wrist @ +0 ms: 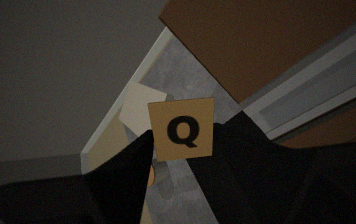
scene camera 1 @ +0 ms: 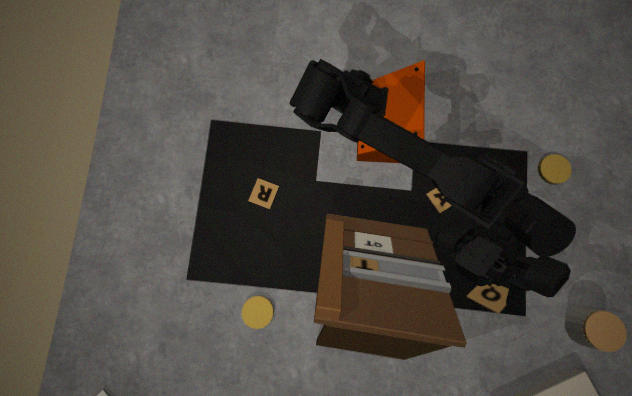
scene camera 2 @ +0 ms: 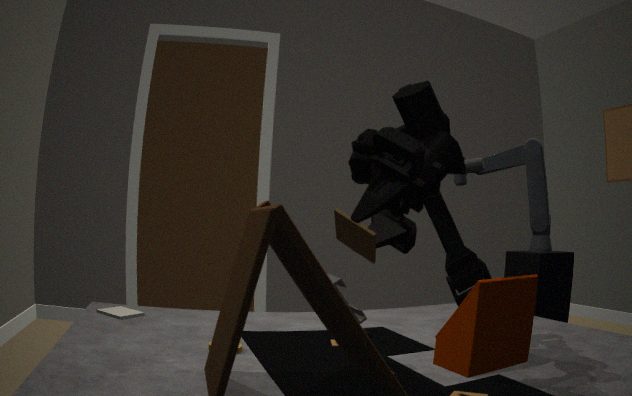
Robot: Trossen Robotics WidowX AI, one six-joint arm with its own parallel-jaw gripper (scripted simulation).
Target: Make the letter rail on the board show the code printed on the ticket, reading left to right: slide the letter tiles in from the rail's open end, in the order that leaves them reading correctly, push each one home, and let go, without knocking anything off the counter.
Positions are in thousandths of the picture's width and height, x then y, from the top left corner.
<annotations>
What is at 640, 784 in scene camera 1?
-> A brown board.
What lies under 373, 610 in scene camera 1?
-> A black mat.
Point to a brown board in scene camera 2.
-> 423, 567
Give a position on a brown board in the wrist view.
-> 799, 319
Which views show the gripper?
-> The wrist view, scene camera 1 and scene camera 2: all of them.
</annotations>
